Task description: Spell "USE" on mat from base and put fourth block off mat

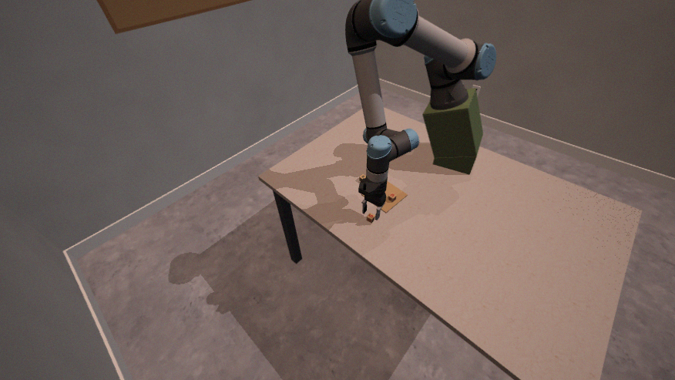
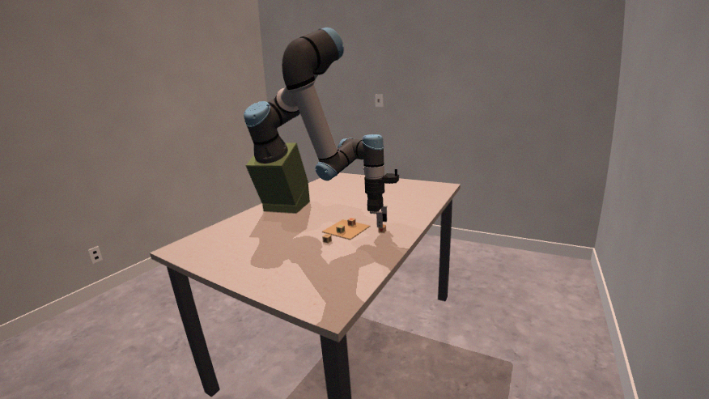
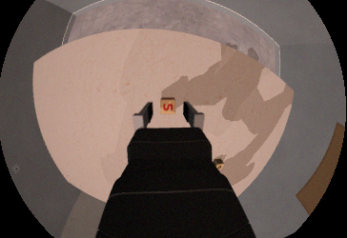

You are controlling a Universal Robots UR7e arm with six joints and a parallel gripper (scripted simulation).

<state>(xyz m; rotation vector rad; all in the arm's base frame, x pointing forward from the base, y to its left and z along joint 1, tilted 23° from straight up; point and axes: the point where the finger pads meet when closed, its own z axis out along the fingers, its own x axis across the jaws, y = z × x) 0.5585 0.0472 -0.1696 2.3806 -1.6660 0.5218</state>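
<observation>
The mat lies 13 cm behind my hand, 6 cm to the right of it and 5 cm below it.
</observation>
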